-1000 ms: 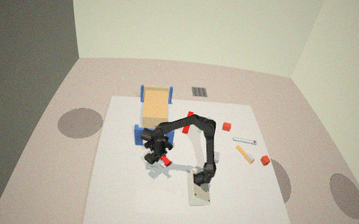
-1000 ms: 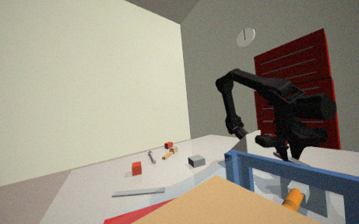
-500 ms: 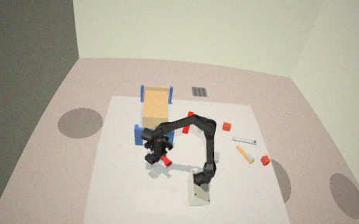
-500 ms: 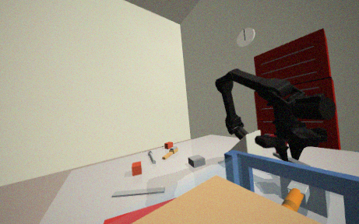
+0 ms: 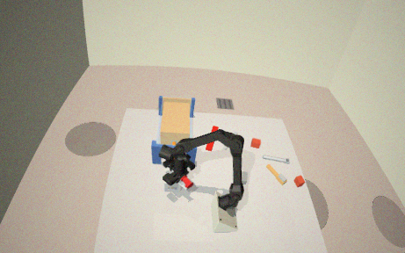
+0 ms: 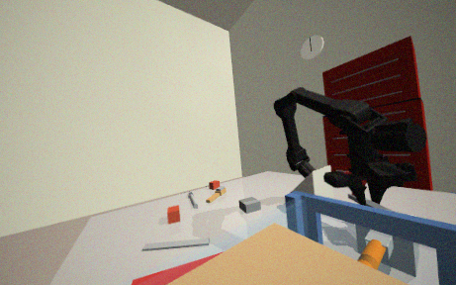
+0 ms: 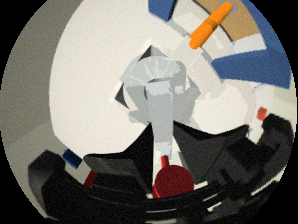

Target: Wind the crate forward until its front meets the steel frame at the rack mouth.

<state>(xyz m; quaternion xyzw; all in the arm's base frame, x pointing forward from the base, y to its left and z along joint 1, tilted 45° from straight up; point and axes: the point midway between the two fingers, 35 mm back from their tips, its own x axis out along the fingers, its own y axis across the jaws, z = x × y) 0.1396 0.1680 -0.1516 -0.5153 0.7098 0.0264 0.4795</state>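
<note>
My gripper tip is now 2 cm below the winch handle, 1 cm to the left of it and 1 cm past it. From my gripper tip the other things lie so: red knob 5 cm above, 4 cm to the right, 4 cm behind; blue frame 19 cm ahead, 4 cm to the left, 2 cm above; grey winch 6 cm below, 2 cm to the left, 1 cm ahead.
</note>
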